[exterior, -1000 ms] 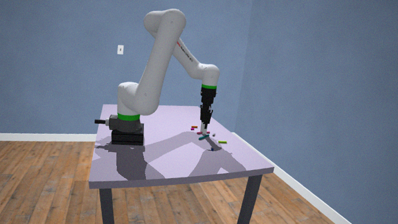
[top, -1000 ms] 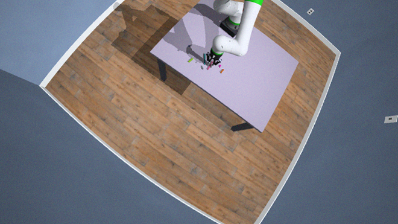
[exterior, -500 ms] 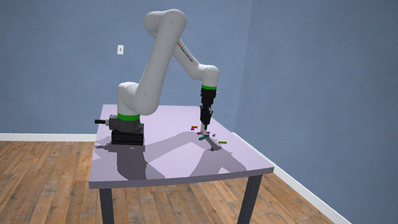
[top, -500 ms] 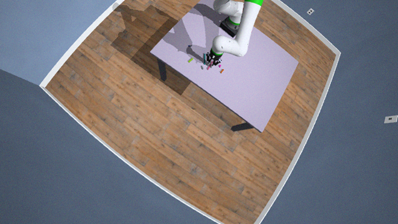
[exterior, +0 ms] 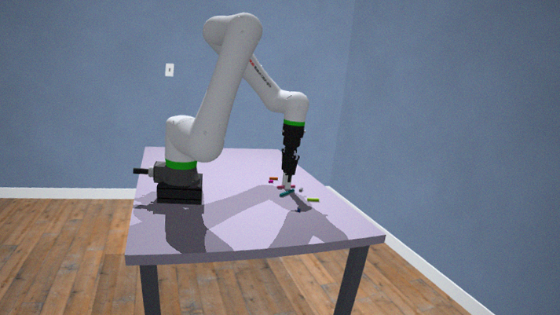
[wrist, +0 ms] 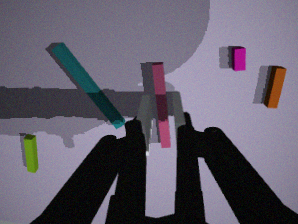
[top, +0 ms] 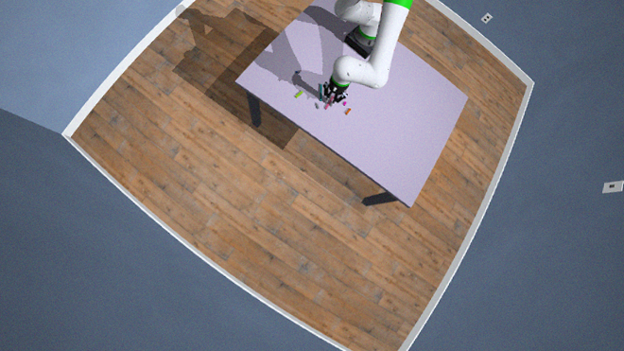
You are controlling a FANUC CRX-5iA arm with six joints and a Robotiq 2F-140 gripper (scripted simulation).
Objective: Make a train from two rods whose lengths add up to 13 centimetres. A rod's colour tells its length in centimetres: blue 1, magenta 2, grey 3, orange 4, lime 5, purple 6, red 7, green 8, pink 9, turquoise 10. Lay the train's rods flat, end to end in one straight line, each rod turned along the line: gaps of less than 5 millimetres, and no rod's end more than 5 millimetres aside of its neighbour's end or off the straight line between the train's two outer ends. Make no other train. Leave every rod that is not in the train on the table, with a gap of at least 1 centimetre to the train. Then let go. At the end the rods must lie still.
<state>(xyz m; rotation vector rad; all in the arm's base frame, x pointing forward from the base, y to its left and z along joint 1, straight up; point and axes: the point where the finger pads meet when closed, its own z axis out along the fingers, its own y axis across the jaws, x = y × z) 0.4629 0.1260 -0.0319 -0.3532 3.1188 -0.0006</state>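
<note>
Right now my hand is 3 cm above the pink rod. Round my hand: grey rod: 6 cm ahead, 3 cm to the right, 3 cm below; then magenta rod: 6 cm behind, 6 cm to the left, 3 cm below; then turquoise rod: 1 cm behind, 7 cm to the right, 3 cm below.
</note>
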